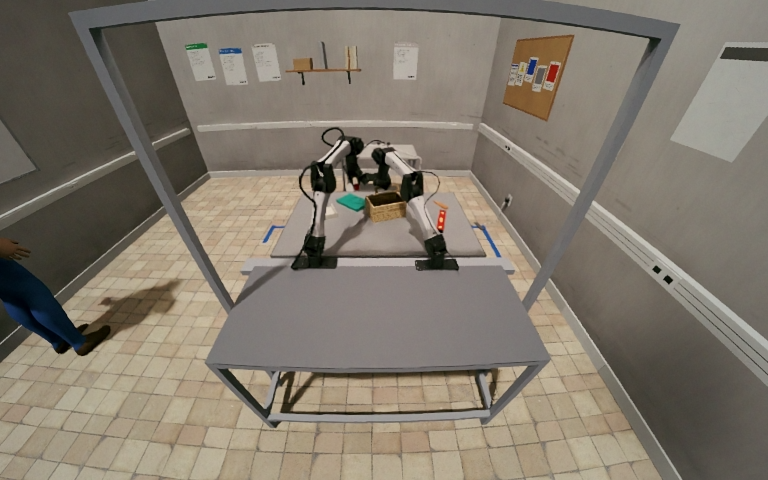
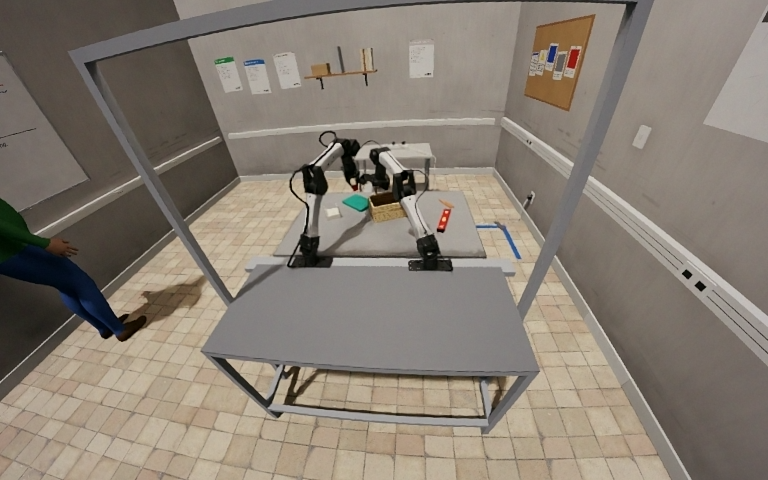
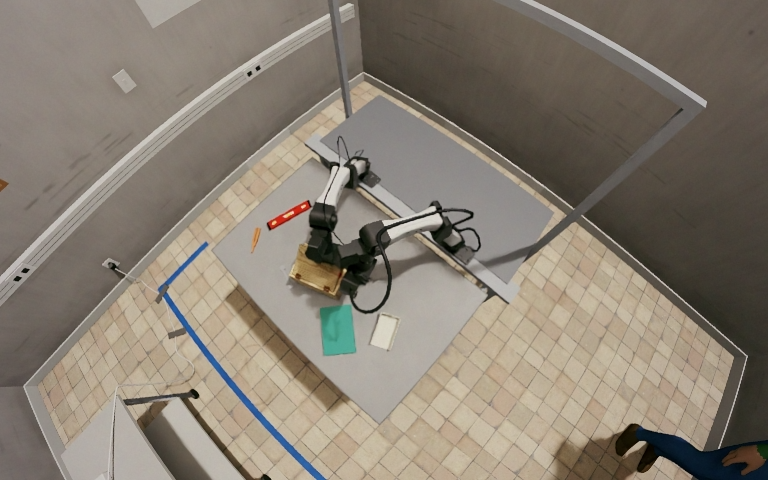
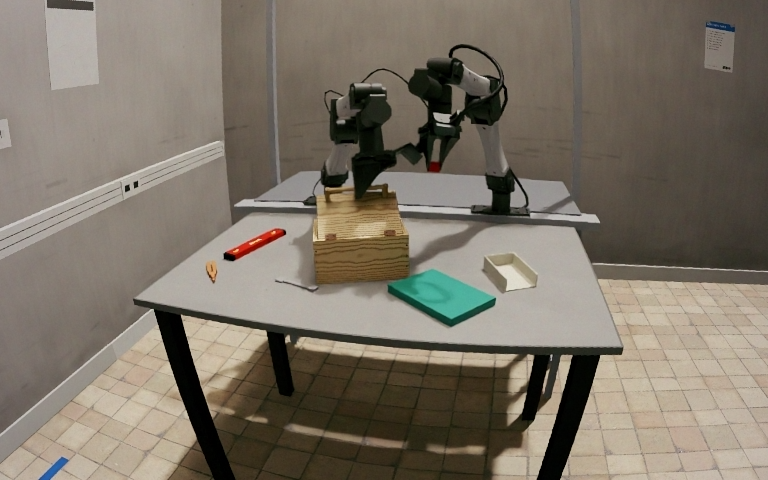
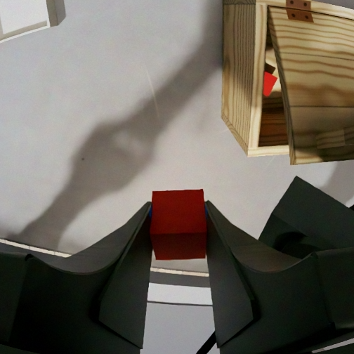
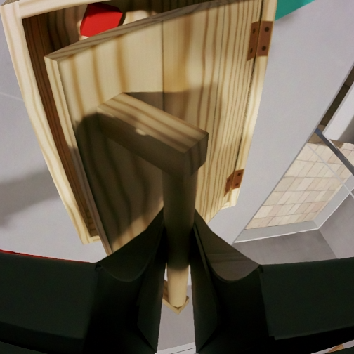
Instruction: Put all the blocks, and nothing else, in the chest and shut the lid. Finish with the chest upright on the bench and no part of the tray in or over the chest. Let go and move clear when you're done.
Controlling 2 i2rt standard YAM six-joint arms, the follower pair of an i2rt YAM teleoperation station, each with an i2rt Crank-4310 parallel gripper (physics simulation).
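Places are measured from the left arm's base along level axes (x ahead, y left, z up), in millimetres.
Pixels of known places: left gripper, between the fingertips: (image 1: 356, 187) (image 2: 355, 188) (image 4: 433, 170); right gripper, between the fingertips: (image 1: 385, 189) (image 2: 386, 189) (image 3: 317, 262) (image 4: 358, 198); left arm's base, origin of its link: (image 1: 316, 264) (image 2: 312, 263) (image 3: 453, 246) (image 4: 500, 212); right arm's base, origin of its link: (image 1: 436, 265) (image 2: 430, 266) (image 3: 361, 173).
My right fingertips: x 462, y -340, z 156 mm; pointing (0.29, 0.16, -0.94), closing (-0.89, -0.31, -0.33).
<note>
For each thing: its top centre in the pictures, then the offset to it from my right fingertips.
- wooden chest, centre of its top: (image 4: 356, 186) (image 3: 314, 260) (image 2: 386, 184) (image 1: 385, 184) dy -1, dx +7, dz +30 mm
- red block, centre of its top: (image 4: 433, 160) dy +161, dx -90, dz +77 mm
- cream tray, centre of its top: (image 4: 510, 264) (image 3: 385, 331) (image 1: 327, 209) (image 2: 331, 209) dy +356, dx +11, dz -137 mm
- teal slab, centre of its top: (image 4: 441, 291) (image 3: 337, 329) (image 1: 353, 201) (image 2: 358, 201) dy +206, dx +138, dz -150 mm
- red level, centre of its top: (image 4: 255, 241) (image 3: 288, 214) (image 2: 444, 218) (image 1: 441, 219) dy -334, dx -84, dz -152 mm
- orange clip-like thing, centre of its top: (image 4: 212, 269) (image 3: 254, 239) dy -368, dx +115, dz -158 mm
- thin grey tool, centre of its top: (image 4: 295, 282) (image 3: 286, 276) dy -121, dx +127, dz -161 mm
The wooden chest (image 4: 361, 260) (image 5: 237, 75) (image 1: 386, 212) stands upright on the bench. Its hinged lid (image 5: 320, 75) (image 6: 135, 65) is partly open. A red block (image 5: 269, 83) (image 6: 101, 20) shows inside through the gap; the rest of the inside is hidden. My left gripper (image 5: 178, 205) (image 4: 434, 164) is shut on a red block (image 5: 178, 225) (image 4: 434, 166), in the air beside the chest. My right gripper (image 6: 178, 211) (image 4: 361, 195) is shut on the lid handle (image 6: 179, 200). The cream tray (image 4: 509, 272) (image 3: 385, 331) lies apart from the chest.
A teal slab (image 4: 441, 297) (image 3: 338, 330) lies between chest and tray. A red level (image 4: 254, 244) (image 3: 289, 215), an orange clip-like thing (image 4: 211, 271) (image 3: 256, 240) and a thin grey tool (image 4: 296, 284) lie on the chest's other side. A person (image 2: 67, 271) stands left of the station.
</note>
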